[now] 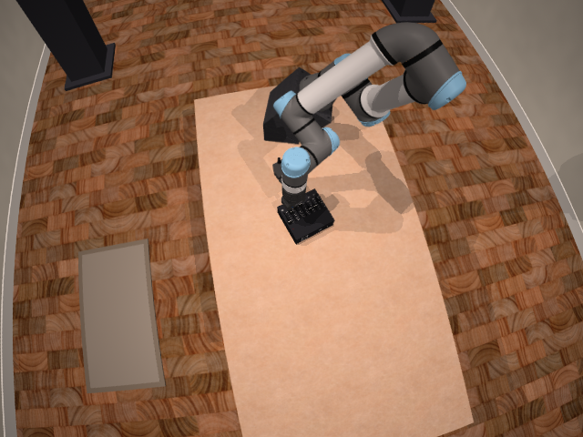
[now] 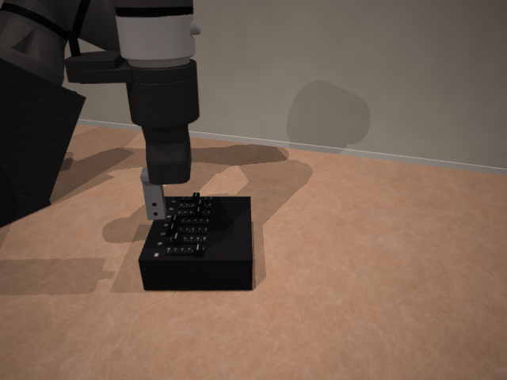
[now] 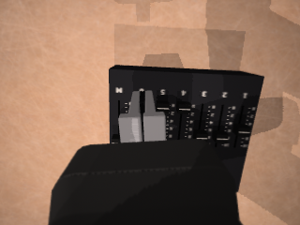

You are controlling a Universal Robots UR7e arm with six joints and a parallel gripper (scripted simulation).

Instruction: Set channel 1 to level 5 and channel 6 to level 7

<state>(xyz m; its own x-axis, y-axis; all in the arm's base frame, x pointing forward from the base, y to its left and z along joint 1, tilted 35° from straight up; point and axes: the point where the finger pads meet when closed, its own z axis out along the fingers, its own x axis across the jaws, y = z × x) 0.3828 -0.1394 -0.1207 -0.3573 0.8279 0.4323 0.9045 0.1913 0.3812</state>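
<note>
Now: the channel 6 cap 20 mm ahead of my hand and 50 mm below it. The rest, counted from my hand: channel 5 fader cap (10 mm ahead, 20 mm to the left, 50 mm below); then channel 4 fader cap (40 mm to the left, 50 mm below); then channel 3 fader cap (20 mm ahead, 70 mm to the left, 50 mm below).
</note>
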